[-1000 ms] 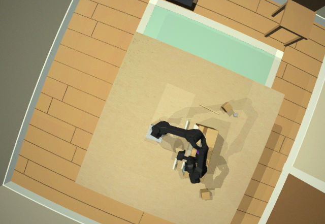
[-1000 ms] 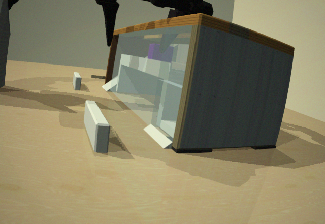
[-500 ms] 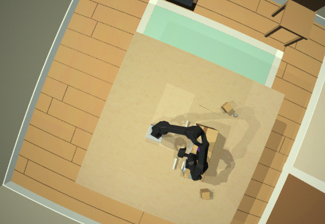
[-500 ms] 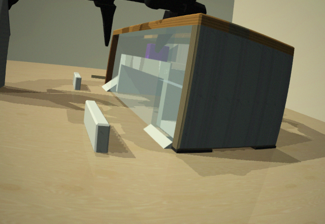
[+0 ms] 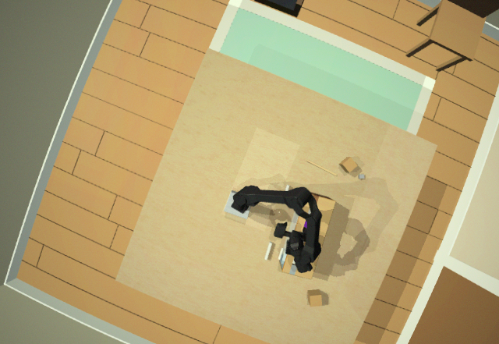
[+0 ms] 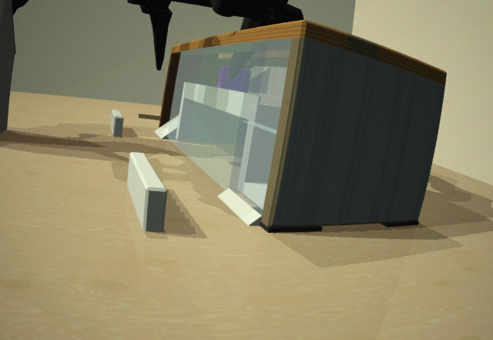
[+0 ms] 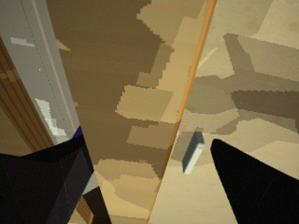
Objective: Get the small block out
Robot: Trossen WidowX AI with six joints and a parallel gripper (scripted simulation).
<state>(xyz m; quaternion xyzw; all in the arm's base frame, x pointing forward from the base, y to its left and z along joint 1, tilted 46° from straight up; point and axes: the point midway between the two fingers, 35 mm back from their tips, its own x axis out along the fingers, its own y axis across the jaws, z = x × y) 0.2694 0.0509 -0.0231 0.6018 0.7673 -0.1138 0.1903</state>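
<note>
Now: the box 40 mm ahead of my gripper tip, 30 mm below it and 20 mm to the right of it.
</note>
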